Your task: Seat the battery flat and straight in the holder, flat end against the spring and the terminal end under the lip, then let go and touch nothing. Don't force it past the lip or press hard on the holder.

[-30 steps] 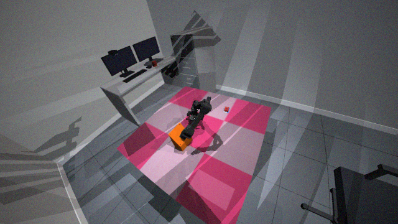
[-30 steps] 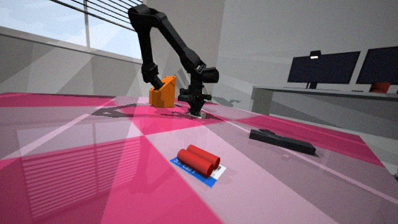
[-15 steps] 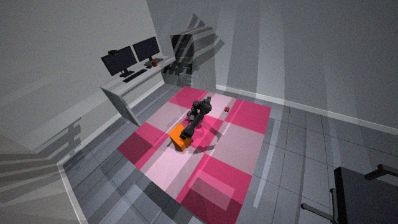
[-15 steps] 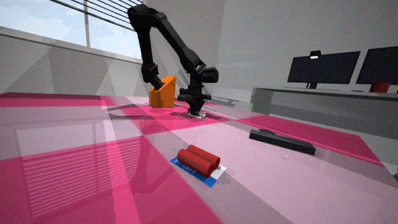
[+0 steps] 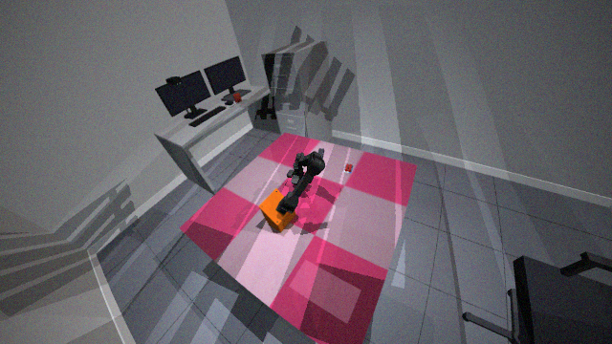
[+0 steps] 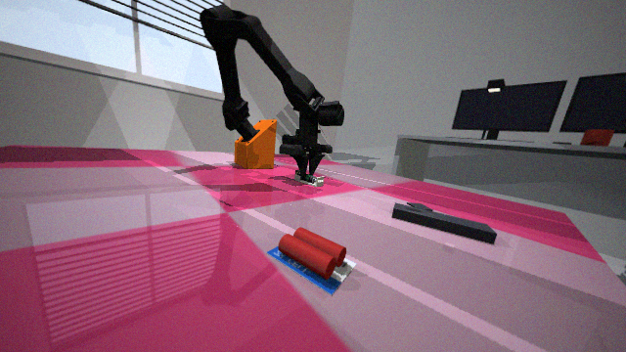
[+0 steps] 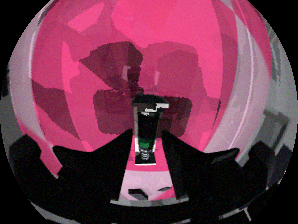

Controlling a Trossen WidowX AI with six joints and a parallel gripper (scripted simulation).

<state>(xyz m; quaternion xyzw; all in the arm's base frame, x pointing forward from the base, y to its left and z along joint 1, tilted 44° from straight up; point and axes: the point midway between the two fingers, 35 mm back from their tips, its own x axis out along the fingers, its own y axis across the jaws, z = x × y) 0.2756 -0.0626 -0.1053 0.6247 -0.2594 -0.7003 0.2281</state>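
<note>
My gripper tip is now right at the battery. The rest, counted from my gripper tip: flat black bar: 36 cm ahead, 1 cm to the right.
</note>
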